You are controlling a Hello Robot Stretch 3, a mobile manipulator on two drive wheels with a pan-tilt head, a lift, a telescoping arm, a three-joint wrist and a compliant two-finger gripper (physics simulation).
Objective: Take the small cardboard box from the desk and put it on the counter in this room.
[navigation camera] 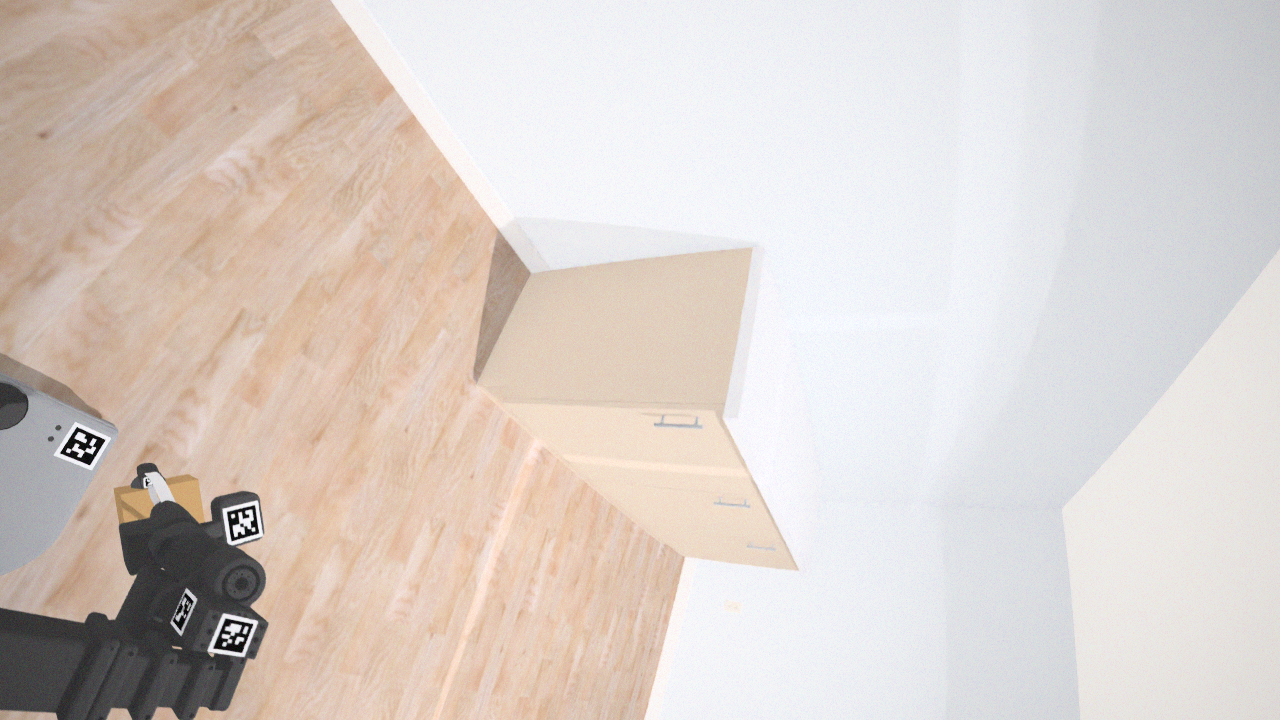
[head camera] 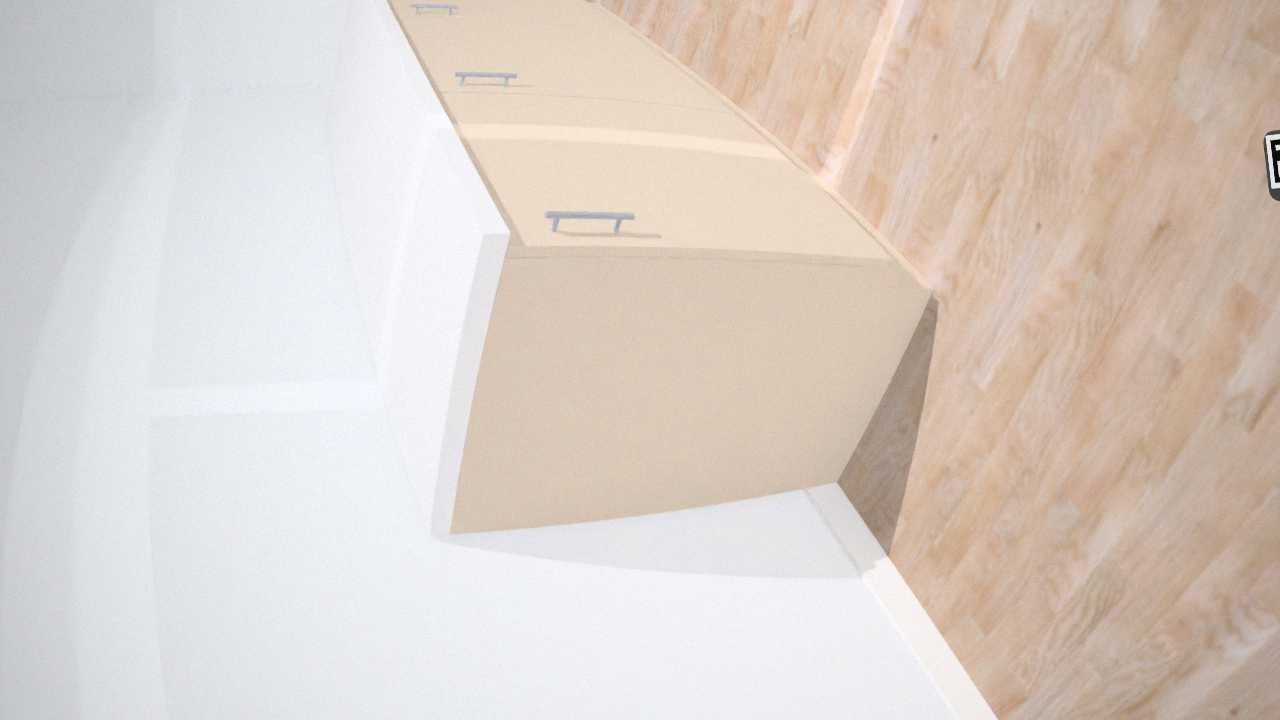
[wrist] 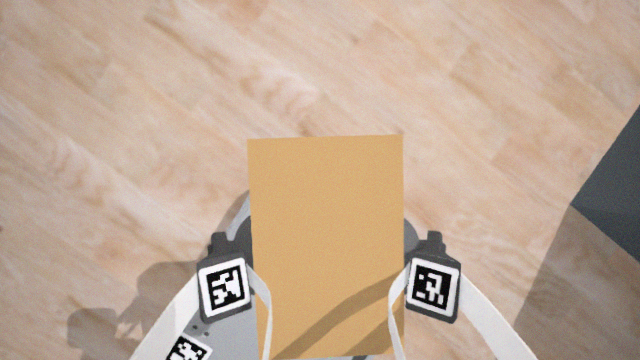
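Note:
The small cardboard box [navigation camera: 185,495] [wrist: 325,200] is held between the two fingertips of my gripper [navigation camera: 161,499] [wrist: 325,240], which is shut on its sides. In the wrist view the box is above the wood floor, with one fingertip at each side. The counter [head camera: 671,385] [navigation camera: 617,335] is a beige cabinet with a white top and grey handles. It stands against the white wall, apart from the gripper. Its top is seen at a steep slant and blends with the wall. A dark surface [wrist: 612,195], likely the desk, shows at the wrist view's right edge.
The wood floor [head camera: 1074,402] [navigation camera: 358,295] [wrist: 150,100] lies between my base [navigation camera: 44,483] and the counter. A white wall [head camera: 626,626] [navigation camera: 716,116] with a pale baseboard [head camera: 904,600] [navigation camera: 429,125] runs behind the counter.

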